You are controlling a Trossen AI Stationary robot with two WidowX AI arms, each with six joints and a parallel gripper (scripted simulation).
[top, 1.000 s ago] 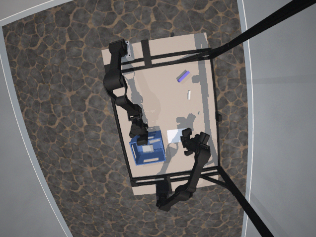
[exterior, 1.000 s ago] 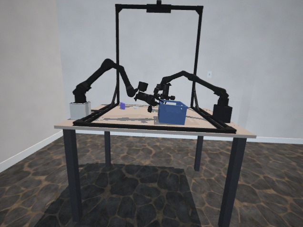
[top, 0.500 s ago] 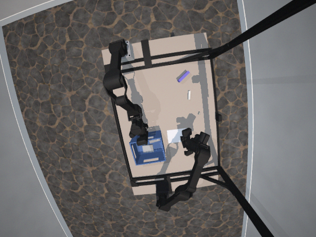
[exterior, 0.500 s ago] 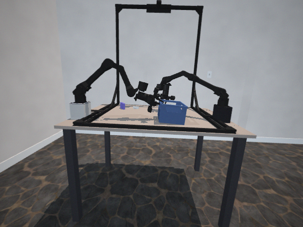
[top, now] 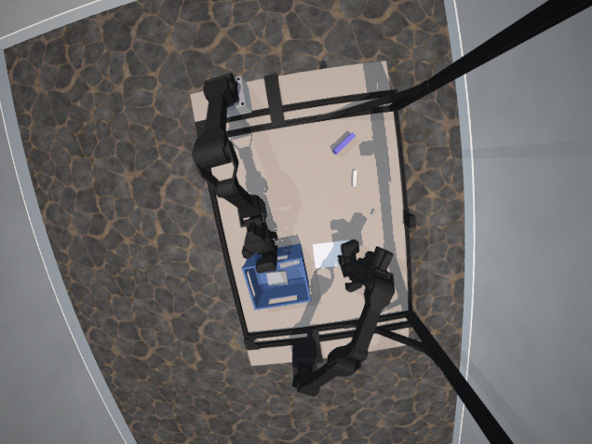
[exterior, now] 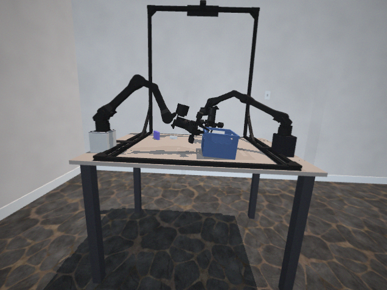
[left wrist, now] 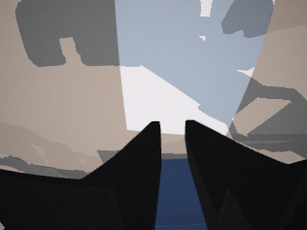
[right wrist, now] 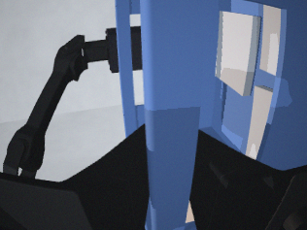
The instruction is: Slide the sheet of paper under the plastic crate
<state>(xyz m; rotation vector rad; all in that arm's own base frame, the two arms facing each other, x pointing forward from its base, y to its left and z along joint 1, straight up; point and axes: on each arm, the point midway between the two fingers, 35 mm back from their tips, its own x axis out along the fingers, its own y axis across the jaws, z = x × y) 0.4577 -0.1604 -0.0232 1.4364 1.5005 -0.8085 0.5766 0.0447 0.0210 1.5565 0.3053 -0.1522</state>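
Right now my left hand is 30 mm short of the sheet of paper and 100 mm above it. The rest, counted from my left hand: tiny piece (160 mm behind, 130 mm to the right, 90 mm below); then plastic crate (250 mm ahead, 10 mm to the left, 30 mm below); then white bar (110 mm behind, 270 mm to the right, 90 mm below).
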